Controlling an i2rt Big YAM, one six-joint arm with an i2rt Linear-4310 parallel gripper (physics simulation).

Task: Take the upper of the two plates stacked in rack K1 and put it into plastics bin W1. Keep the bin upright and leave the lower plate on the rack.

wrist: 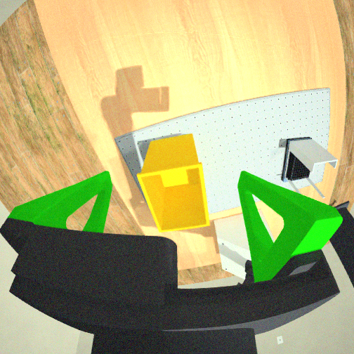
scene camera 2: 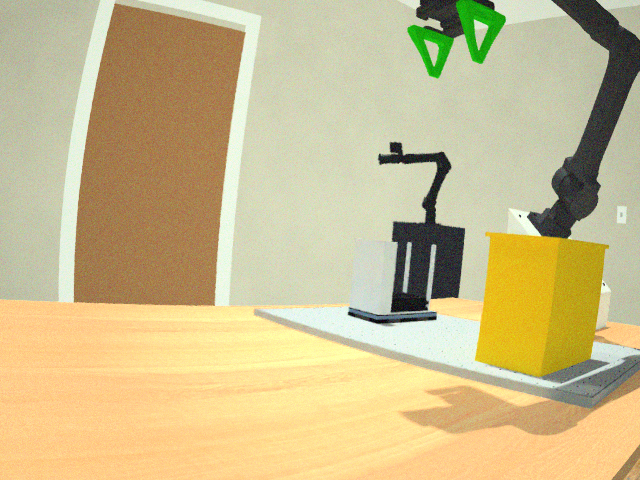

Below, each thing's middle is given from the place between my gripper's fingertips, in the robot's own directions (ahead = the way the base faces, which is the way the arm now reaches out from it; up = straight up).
Now: hand 29 cm above the yellow plastics bin [scene camera 2: 542,294], 19 cm past it and 5 cm to the right of it.
